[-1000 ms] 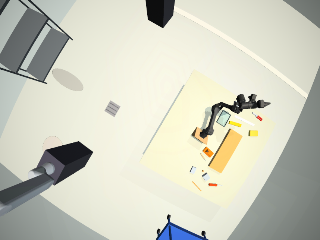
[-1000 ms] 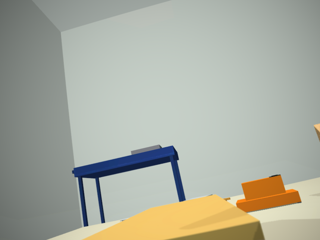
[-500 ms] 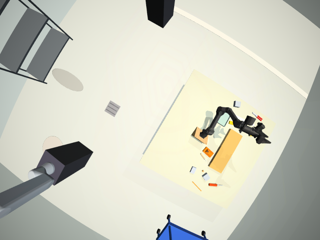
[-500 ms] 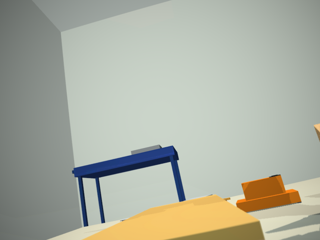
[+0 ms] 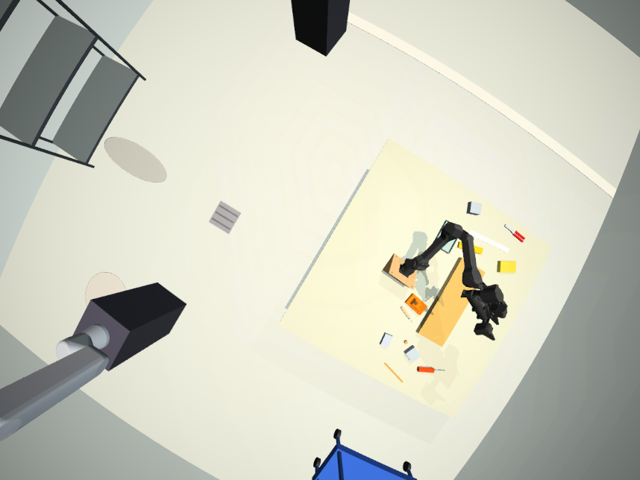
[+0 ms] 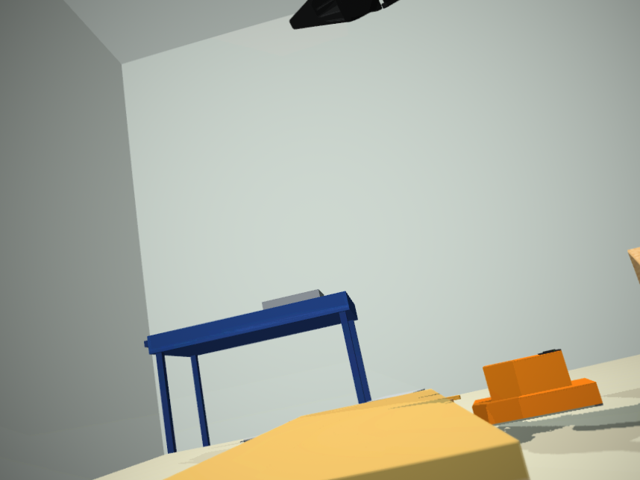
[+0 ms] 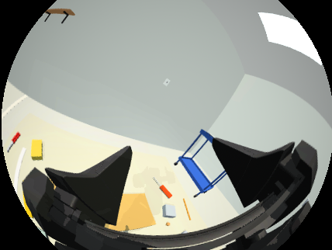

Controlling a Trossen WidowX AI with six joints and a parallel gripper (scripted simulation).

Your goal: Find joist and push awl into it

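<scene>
My gripper tip is 43 cm above the stud finder, 15 cm past it and 9 cm to the left of it. The rest, counted from my gripper tip: tray: 46 cm below, 35 cm to the left, 20 cm behind; then awl: 47 cm below, 17 cm to the right, 13 cm behind; then yellow block: 46 cm below, 42 cm to the left, 24 cm ahead.
</scene>
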